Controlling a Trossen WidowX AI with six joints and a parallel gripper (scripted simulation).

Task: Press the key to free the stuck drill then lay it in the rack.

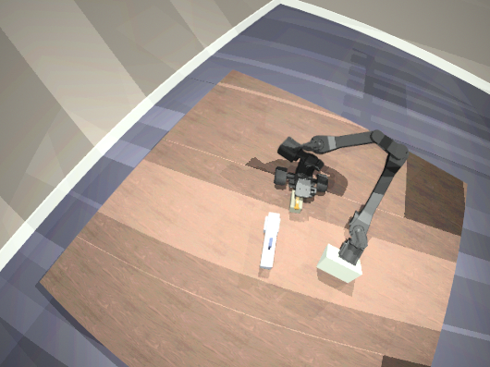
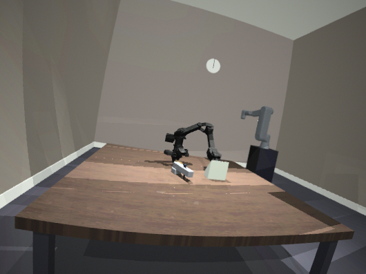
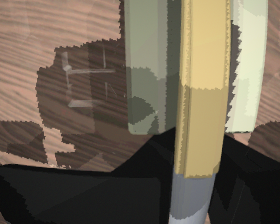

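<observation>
My gripper tip is now 3 cm to the right of the drill, 3 cm below it and 2 cm past it. Also, from my gripper tip: rack: 5 cm to the left, 2 cm behind, 1 cm above; key: 25 cm to the left, 4 cm behind, 4 cm above.
</observation>
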